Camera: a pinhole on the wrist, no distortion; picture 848 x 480 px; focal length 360.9 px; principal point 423.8 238.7 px. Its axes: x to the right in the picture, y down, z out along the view. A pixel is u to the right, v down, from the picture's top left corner.
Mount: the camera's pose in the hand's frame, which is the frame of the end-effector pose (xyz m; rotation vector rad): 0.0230 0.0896 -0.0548 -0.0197 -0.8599 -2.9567
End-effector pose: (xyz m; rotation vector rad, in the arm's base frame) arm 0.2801 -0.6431 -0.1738 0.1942 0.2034 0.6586
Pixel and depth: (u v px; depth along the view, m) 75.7 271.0 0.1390
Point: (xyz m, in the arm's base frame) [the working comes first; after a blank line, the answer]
In the camera's frame: -0.1341 0.0124 0.1390

0.3232 -0.4281 -0.0917
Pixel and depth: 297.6 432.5 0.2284
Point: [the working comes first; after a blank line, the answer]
In the camera's frame: -0.0799 0.1226 0.2284

0.3482 -0.5103 0.0336
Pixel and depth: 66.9 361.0 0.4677
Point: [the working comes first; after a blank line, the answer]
In the camera's frame: -0.4625 0.1585 0.4677

0.6260 -0.2031 0.2165
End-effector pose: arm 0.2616 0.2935 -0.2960 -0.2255 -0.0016 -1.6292
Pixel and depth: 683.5 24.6 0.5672
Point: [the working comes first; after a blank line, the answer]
In the camera's frame: 0.4082 -0.3365 0.5672

0.9669 0.6840 -0.1940
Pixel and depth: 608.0 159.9 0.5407
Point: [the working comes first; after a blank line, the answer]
In the camera's frame: 0.2760 -0.1181 0.5407

0.7838 0.5664 -0.0579
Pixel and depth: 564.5 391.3 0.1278
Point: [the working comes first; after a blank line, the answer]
In the camera's frame: 0.0498 0.0540 0.1278

0.3835 0.3205 -0.2326
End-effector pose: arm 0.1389 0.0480 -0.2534 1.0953 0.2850 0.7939
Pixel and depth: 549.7 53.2 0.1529
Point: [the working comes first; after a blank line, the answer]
In the camera's frame: 0.0533 -0.0786 0.1529

0.0319 0.0519 -0.0387
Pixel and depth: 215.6 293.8 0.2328
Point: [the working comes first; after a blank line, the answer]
In the camera's frame: -0.1343 0.0355 0.2328

0.2560 0.0938 0.0123
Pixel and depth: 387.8 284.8 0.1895
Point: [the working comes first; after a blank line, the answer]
In the camera's frame: -0.0189 0.0242 0.1895

0.1616 0.0355 -0.0425
